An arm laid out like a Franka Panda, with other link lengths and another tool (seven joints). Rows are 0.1 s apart.
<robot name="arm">
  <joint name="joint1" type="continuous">
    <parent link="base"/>
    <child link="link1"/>
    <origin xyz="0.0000 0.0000 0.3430" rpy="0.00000 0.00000 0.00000"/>
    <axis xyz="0 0 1"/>
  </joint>
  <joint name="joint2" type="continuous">
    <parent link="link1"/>
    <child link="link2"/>
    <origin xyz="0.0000 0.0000 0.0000" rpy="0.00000 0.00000 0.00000"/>
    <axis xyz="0 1 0"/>
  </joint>
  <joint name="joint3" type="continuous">
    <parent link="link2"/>
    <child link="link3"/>
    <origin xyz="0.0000 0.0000 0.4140" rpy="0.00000 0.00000 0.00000"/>
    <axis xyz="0 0 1"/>
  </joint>
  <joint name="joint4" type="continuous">
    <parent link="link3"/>
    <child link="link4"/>
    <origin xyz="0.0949 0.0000 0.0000" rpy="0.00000 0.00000 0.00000"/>
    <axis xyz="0 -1 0"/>
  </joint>
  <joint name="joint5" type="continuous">
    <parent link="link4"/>
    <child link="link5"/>
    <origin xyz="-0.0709 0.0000 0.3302" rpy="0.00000 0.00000 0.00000"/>
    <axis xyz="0 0 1"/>
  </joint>
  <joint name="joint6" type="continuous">
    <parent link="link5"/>
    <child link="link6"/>
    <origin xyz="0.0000 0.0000 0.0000" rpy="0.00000 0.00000 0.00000"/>
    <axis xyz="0 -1 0"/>
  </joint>
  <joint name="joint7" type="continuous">
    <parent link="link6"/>
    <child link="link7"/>
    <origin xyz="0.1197 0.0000 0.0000" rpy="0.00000 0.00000 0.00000"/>
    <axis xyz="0 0 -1"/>
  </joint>
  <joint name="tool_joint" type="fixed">
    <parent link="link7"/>
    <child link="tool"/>
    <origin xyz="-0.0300 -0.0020 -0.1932" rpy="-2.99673 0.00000 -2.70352"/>
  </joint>
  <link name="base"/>
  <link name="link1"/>
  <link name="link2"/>
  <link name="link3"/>
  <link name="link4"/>
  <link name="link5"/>
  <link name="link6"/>
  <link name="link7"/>
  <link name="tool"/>
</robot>
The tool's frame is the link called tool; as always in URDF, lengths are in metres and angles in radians. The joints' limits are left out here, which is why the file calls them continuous.
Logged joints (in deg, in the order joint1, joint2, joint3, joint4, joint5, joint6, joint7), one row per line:
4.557 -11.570 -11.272 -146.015 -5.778 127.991 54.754
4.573 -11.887 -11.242 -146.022 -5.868 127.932 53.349
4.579 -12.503 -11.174 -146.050 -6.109 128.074 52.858
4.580 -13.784 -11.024 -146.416 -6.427 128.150 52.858
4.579 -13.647 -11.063 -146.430 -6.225 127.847 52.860
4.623 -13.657 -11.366 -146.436 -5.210 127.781 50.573
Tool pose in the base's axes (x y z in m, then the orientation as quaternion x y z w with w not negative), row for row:
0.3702 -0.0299 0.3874 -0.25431 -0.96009 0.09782 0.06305
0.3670 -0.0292 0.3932 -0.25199 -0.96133 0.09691 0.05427
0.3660 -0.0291 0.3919 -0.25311 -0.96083 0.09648 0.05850
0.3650 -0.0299 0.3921 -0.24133 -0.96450 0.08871 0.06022
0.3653 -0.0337 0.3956 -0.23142 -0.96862 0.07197 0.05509
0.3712 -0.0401 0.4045 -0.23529 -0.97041 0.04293 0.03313
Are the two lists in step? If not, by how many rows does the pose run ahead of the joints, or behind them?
The pose runs 2 rows ahead of the joints: the pose in row i belongs to the joints in row i + 2.
